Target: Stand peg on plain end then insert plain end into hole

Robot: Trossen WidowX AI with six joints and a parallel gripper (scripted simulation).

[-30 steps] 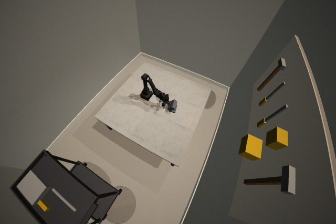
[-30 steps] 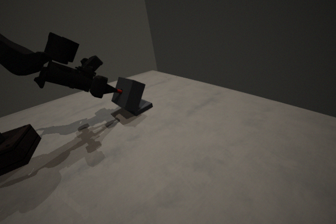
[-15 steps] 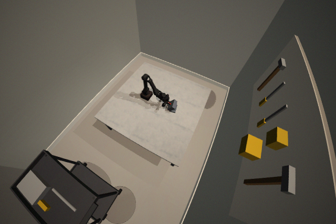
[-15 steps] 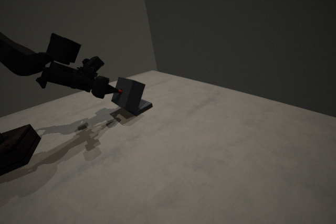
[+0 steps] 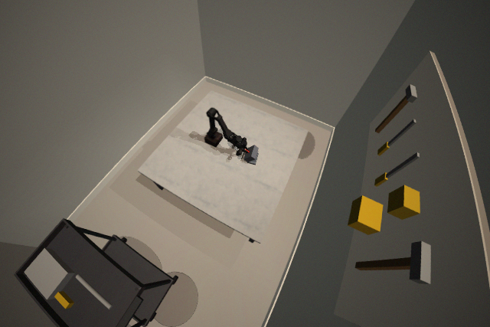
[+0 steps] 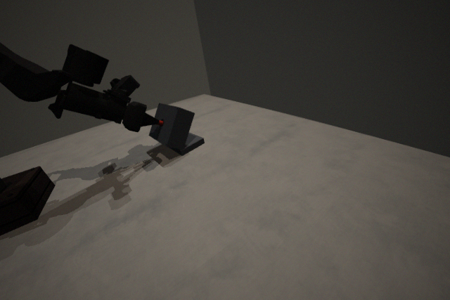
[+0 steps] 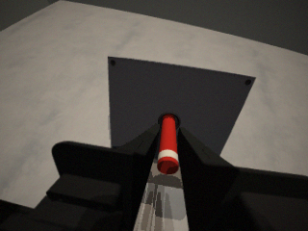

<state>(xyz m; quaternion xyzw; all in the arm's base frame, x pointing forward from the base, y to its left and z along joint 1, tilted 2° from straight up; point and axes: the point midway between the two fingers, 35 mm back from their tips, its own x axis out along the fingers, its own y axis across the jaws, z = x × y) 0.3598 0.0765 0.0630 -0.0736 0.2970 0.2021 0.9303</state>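
My gripper tip is 10 mm to the left of the red peg, 10 mm below it and 10 mm past it. The rest, counted from my gripper tip: grey sloped panel 30 mm below, 30 mm ahead, 10 mm to the left.
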